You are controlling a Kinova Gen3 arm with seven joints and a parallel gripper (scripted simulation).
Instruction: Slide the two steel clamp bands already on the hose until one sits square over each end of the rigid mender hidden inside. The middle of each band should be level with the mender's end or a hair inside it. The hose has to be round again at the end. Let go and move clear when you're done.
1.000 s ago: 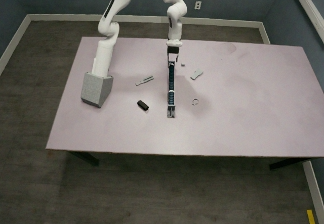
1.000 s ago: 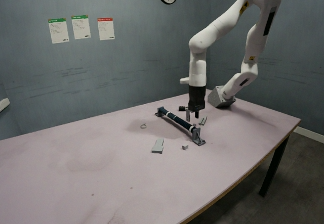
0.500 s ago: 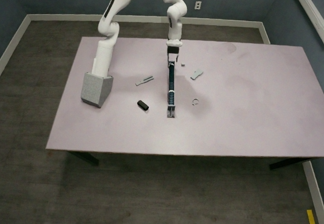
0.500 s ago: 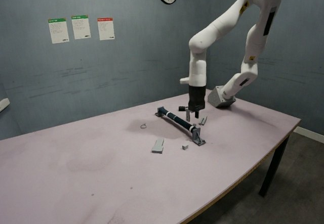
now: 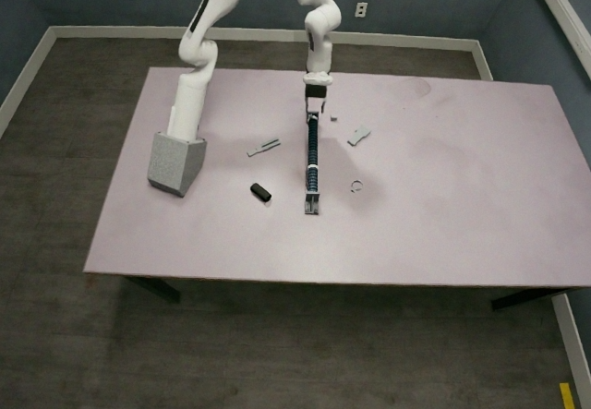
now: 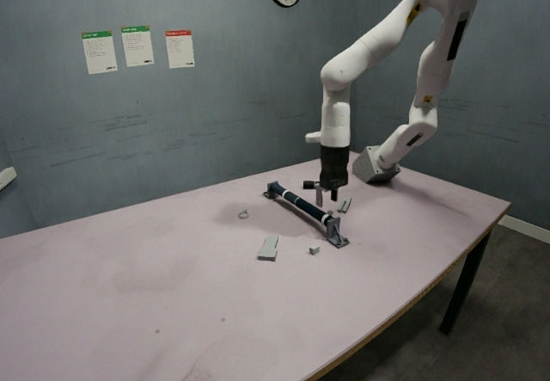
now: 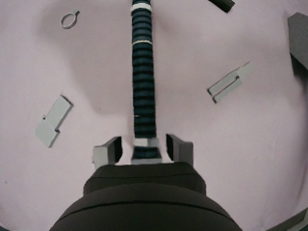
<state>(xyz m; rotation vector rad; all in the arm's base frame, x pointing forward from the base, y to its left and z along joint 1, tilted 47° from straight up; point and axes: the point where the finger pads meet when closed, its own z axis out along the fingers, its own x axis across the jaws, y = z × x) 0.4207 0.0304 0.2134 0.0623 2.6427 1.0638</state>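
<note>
The grey block lies 80 mm ahead of my hand, 60 mm to the left of it and 110 mm below it.
</note>
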